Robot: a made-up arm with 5 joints. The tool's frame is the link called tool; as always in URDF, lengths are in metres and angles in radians.
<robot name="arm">
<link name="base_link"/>
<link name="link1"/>
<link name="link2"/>
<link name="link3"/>
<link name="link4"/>
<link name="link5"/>
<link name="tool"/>
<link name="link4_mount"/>
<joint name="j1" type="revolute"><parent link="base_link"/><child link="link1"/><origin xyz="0.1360 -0.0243 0.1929" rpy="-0.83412 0.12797 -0.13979"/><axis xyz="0 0 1"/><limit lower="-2.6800" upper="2.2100"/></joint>
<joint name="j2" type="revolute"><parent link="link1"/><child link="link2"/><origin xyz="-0.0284 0.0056 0.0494" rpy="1.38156 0.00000 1.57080"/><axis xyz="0 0 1"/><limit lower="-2.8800" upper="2.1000"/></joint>
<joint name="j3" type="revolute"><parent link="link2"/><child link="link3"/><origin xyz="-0.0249 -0.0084 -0.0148" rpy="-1.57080 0.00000 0.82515"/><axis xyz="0 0 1"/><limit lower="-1.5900" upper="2.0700"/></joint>
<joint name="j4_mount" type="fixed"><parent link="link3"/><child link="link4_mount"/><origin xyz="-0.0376 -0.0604 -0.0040" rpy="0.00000 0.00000 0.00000"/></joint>
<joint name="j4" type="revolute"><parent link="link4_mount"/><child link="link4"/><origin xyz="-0.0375 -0.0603 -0.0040" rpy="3.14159 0.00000 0.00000"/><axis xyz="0 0 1"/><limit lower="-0.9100" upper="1.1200"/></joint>
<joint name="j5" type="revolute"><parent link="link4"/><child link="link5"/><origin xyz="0.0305 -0.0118 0.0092" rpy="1.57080 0.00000 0.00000"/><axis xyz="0 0 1"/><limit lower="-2.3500" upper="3.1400"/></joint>
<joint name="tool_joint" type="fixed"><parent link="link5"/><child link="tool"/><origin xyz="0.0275 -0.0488 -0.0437" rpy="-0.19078 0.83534 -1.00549"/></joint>
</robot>
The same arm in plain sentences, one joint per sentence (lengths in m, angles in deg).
The arm has five revolute joints in a row. What follows holds with every joint at zero, and every direction is one of the base frame's.
The first joint sits 0.136 m along +x and 0.0243 m along -y and 0.1929 m along +z from the base frame's origin and rotates about the direction (0.188109, 0.721536, 0.666333), from -153.55 to 126.62 deg.
The second joint sits 0.0186 m along -x and 0.0434 m along +y and 0.0324 m along +z from the first joint and rotates about +x, from -165.01 to 120.32 deg.
The third joint sits 0.0148 m along -x and 0.0231 m along -y and 0.0126 m along +z from the second joint and rotates about +z, from -91.1 to 118.6 deg.
The fourth joint sits 0.1207 m along +x and 0.0751 m along -y and 0.008 m along -z from the third joint and rotates about -z, from -52.14 to 64.17 deg.
The fifth joint sits 0.0118 m along -x and 0.0305 m along +y and 0.0092 m along -z from the fourth joint and rotates about -x, from -134.65 to 179.91 deg.
The tool frame, which is the frame that the pose is given for, sits 0.0437 m along +x and 0.0275 m along +y and 0.0488 m along +z from the fifth joint; its axes are the base frame's turned by roll -51.48, pitch -34.51 and yaw 25.86 deg (as in URDF: about the fixed x, then y, then z).

